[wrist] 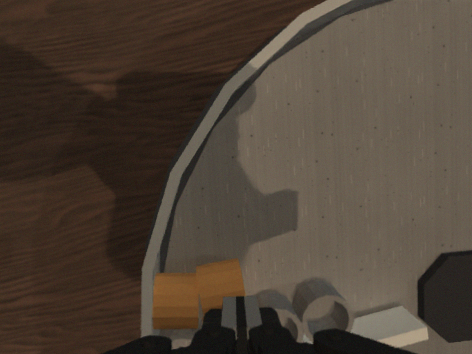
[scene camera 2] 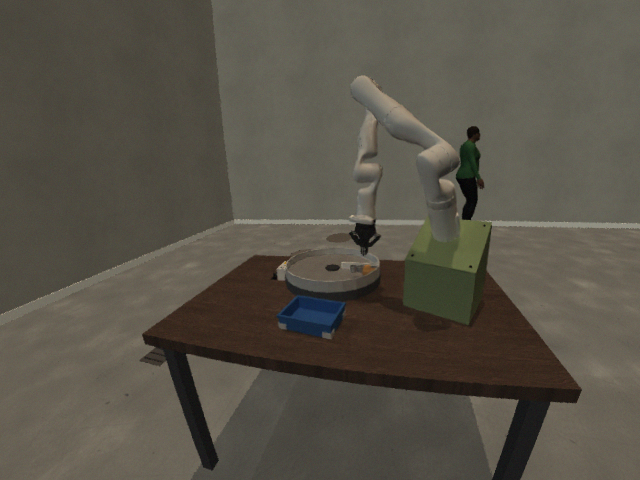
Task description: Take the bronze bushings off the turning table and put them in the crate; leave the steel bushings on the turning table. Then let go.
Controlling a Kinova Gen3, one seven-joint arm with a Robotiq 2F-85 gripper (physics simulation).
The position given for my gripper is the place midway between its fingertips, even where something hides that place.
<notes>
I see my gripper (wrist: pixel 240 320) and a grey turning table (scene camera 2: pixel 324 273).
</notes>
